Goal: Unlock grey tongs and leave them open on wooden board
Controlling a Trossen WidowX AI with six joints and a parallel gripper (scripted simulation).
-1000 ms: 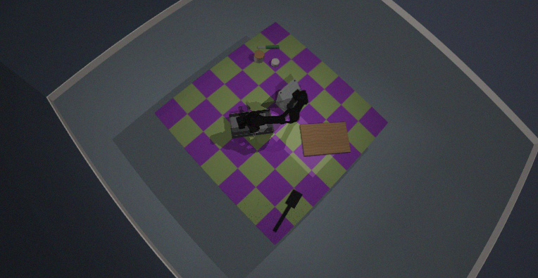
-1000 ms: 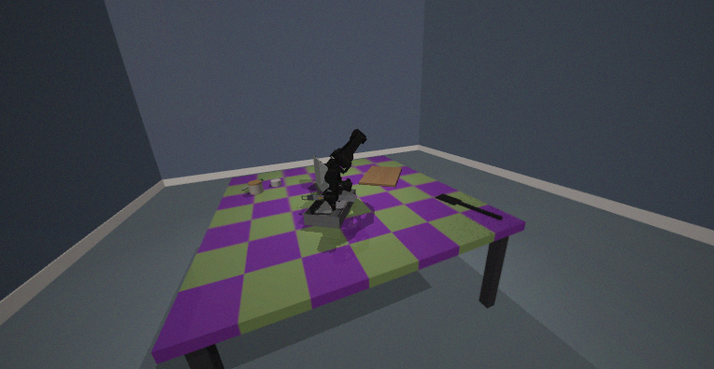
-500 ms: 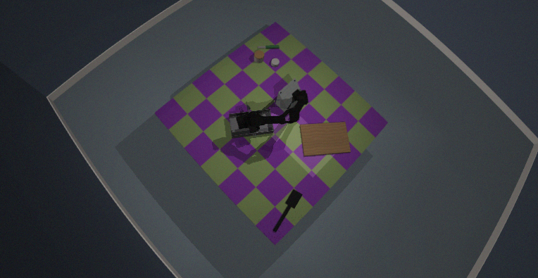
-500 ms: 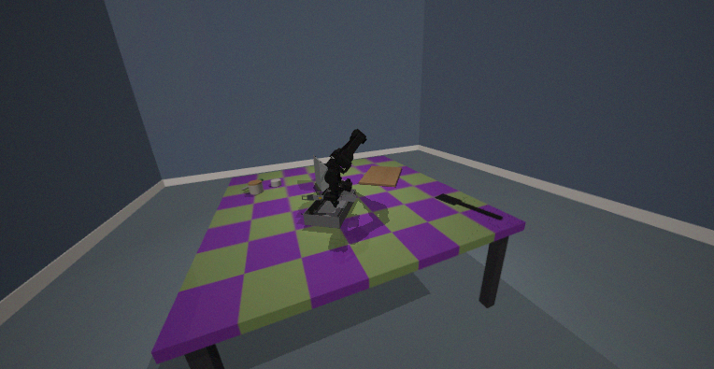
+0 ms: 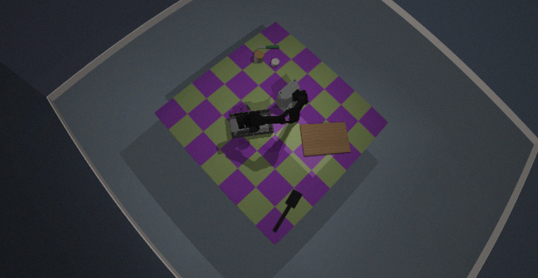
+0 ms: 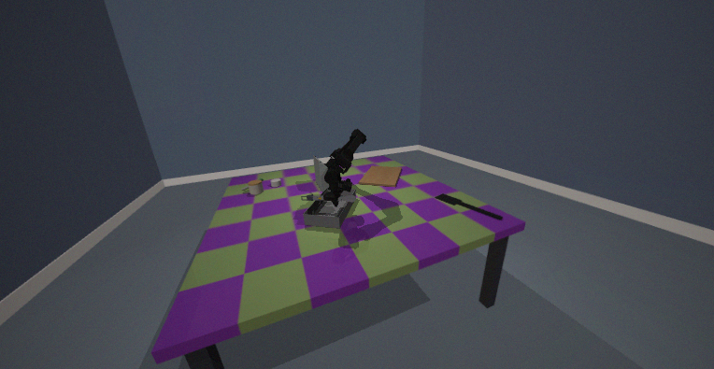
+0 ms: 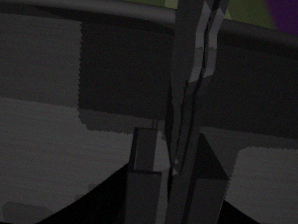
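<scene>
Now: gripper tip 20 mm past the grey roasting tin and 20 mm to the left of it. The rest, counted from my gripper tip: wooden board 340 mm behind, 440 mm to the left, 20 mm below; then white cup 520 mm behind, 270 mm to the right, 10 mm below; then orange cup 460 mm behind, 390 mm to the right.
</scene>
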